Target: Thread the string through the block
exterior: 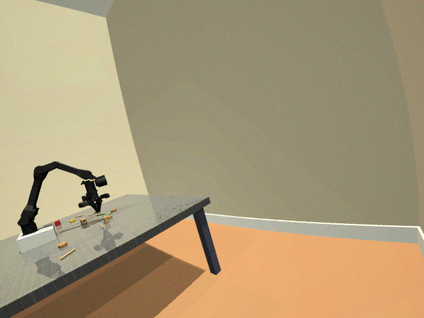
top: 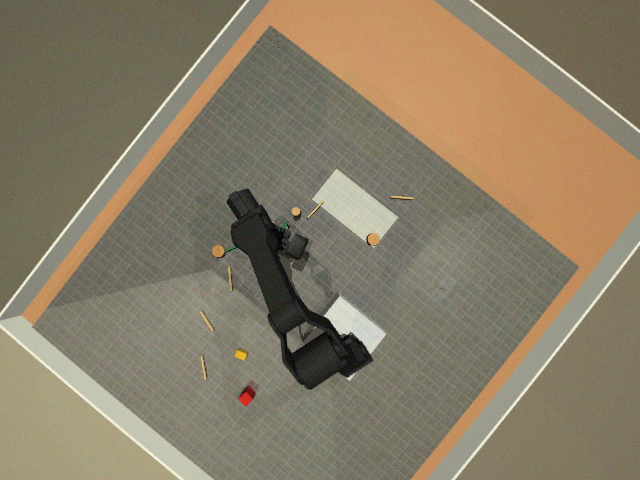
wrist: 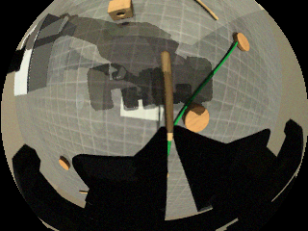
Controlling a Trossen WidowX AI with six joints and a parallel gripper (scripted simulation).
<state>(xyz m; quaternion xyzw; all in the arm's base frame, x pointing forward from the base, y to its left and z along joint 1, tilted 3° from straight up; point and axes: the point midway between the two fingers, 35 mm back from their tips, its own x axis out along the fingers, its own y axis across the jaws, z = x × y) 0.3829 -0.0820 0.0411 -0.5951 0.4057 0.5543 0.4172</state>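
Now: the wooden block 15 cm to the left of my gripper tip, 10 cm behind it and 4 cm below it. Round my gripper tip: yellow cube (37 cm to the left, 17 cm behind, 5 cm below); round button (18 cm to the left, 11 cm ahead, 5 cm below); thin wooden stick (1 cm to the left).
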